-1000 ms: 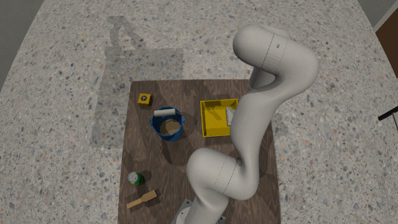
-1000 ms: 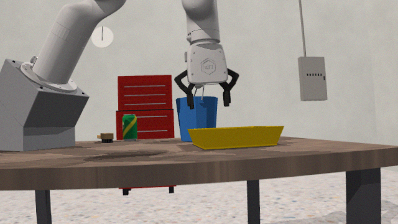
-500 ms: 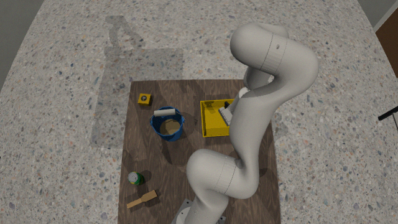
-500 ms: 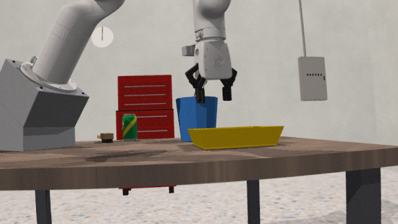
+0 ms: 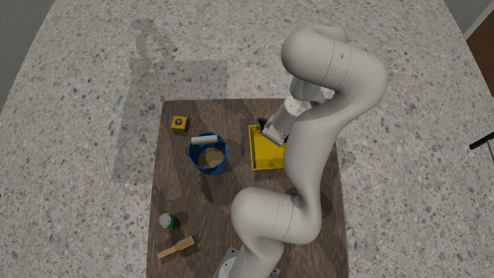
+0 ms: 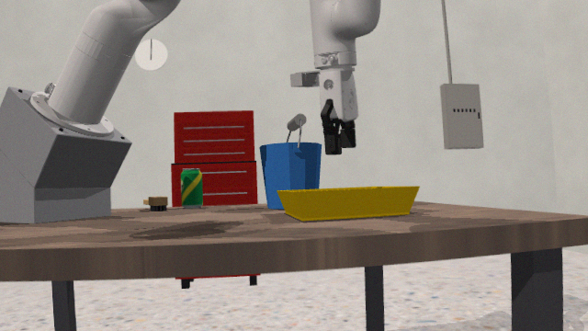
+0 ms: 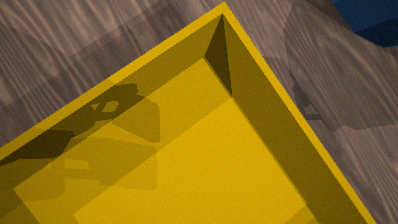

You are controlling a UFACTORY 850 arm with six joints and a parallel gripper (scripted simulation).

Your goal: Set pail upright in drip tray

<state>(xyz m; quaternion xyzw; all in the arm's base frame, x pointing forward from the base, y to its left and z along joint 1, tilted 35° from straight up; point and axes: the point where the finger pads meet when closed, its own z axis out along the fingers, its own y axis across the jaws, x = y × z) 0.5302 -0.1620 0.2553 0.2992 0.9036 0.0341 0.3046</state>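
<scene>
The pail handle is 280 mm to the left of my hand and 70 mm above it. Also, from my hand: yellow drip tray (10 mm behind, 20 mm to the right, 120 mm below); blue pail (10 mm behind, 280 mm to the left).
</scene>
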